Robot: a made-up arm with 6 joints. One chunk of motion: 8 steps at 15 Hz.
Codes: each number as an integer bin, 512 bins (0 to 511) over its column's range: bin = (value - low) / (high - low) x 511, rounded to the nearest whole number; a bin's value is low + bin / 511 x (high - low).
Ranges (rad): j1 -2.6..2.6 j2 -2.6..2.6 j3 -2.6..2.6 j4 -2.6..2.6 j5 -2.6..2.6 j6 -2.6..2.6
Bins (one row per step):
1: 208 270 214 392 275 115
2: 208 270 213 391 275 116
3: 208 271 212 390 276 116
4: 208 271 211 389 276 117
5: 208 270 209 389 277 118
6: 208 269 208 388 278 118
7: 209 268 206 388 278 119
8: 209 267 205 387 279 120
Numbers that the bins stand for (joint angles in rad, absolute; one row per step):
1: -0.4834 0.1476 -0.4223 1.3890 0.1984 -1.4297
2: -0.4834 0.1476 -0.4325 1.3789 0.1984 -1.4196
3: -0.4834 0.1577 -0.4427 1.3687 0.2086 -1.4196
4: -0.4834 0.1577 -0.4528 1.3585 0.2086 -1.4094
5: -0.4834 0.1476 -0.4732 1.3585 0.2188 -1.3992
6: -0.4834 0.1374 -0.4834 1.3483 0.2290 -1.3992
7: -0.4732 0.1272 -0.5037 1.3483 0.2290 -1.3890
8: -0.4732 0.1170 -0.5139 1.3382 0.2391 -1.3789

